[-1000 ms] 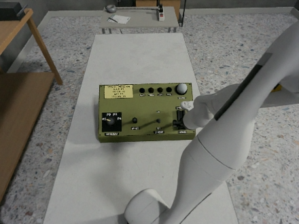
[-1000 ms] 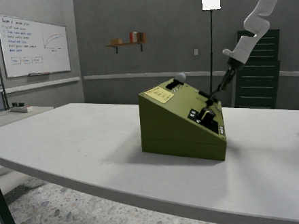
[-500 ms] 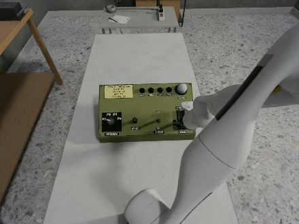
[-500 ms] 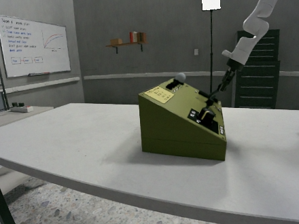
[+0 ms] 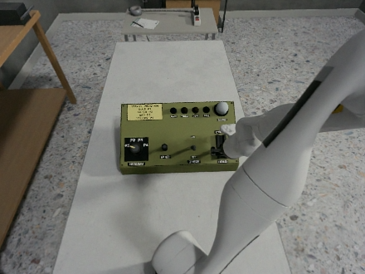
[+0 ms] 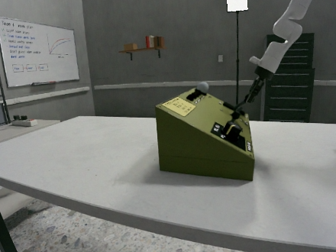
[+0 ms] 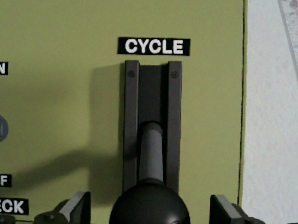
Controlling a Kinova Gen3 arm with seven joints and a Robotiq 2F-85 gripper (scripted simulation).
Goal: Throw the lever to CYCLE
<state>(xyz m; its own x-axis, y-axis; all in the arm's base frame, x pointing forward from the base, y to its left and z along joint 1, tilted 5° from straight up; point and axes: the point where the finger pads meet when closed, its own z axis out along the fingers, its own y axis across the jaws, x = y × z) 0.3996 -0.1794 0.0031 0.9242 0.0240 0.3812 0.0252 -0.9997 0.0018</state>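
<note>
My hand is 40 mm short of the black ball-topped lever and 20 mm above it. The rest, counted from my hand: black rotary selector (50 mm ahead, 370 mm to the left, 30 mm below); mode button (50 mm ahead, 240 mm to the left, 30 mm below); grey check toggle (50 mm ahead, 120 mm to the left, 30 mm below).
</note>
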